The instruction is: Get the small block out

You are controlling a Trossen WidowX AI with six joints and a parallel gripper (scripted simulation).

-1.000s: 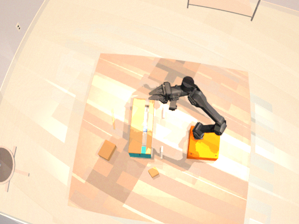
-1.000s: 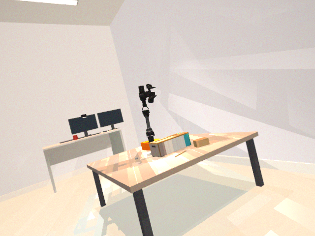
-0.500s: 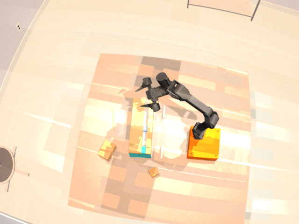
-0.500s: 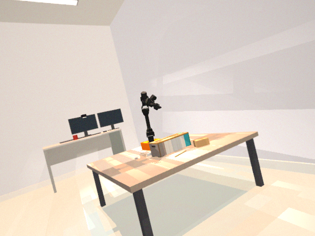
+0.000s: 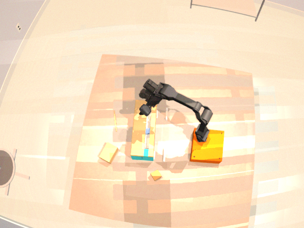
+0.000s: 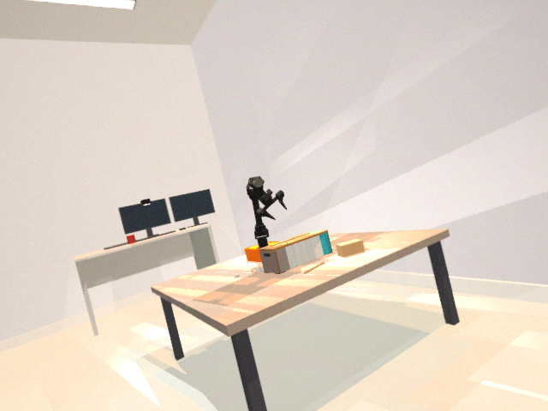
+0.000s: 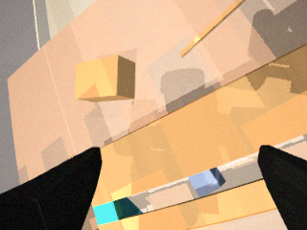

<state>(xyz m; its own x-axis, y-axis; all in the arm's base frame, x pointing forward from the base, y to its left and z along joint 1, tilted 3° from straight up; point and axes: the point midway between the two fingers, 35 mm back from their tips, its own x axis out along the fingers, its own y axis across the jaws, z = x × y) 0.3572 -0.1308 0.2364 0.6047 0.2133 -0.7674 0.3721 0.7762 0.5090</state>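
My gripper tip is now 190 mm above the pale blue block, 60 mm to the right of it and 30 mm past it. The rest, counted from my gripper tip: tan block: 250 mm below, 240 mm ahead, 200 mm to the left; thin stick: 280 mm below, 210 mm ahead, 40 mm to the right.
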